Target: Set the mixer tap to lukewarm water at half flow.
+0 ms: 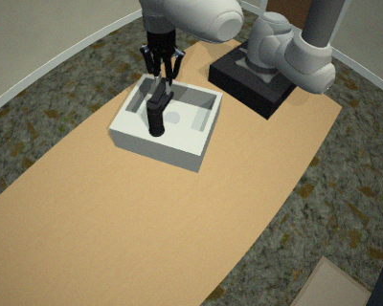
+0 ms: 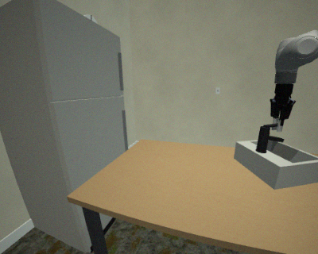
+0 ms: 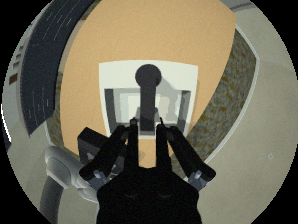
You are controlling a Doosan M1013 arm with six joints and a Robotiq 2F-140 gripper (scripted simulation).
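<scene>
My hand is 30 mm short of the lever and 10 mm to the right of it. Also, from my hand: white sink basin: 40 mm behind, 20 mm to the right, 230 mm below; then black mixer tap: 50 mm ahead, 20 mm to the left, 50 mm below.
</scene>
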